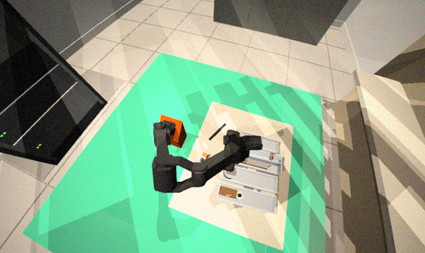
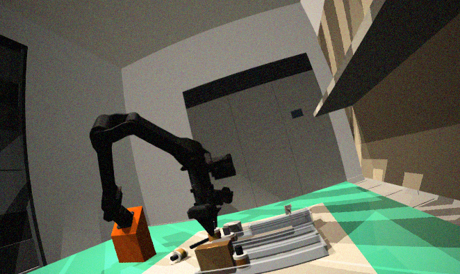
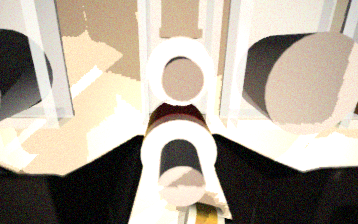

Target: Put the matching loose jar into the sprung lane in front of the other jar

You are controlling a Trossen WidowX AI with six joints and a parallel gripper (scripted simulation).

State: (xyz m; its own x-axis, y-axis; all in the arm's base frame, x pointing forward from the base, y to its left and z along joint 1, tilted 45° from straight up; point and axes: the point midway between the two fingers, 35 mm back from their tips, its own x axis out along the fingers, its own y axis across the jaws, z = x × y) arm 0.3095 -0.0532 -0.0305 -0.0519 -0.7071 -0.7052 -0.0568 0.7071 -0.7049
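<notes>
My gripper tip is 160 mm short of the grey lane rack, 30 mm to the right of it and 40 mm above it. From my gripper tip the other things lie so: brown box: 50 mm ahead, 170 mm to the right, 20 mm below; then pusher plate: 140 mm ahead, 30 mm to the left, 10 mm below; then black rod: 90 mm behind, 130 mm to the left, 50 mm below.
</notes>
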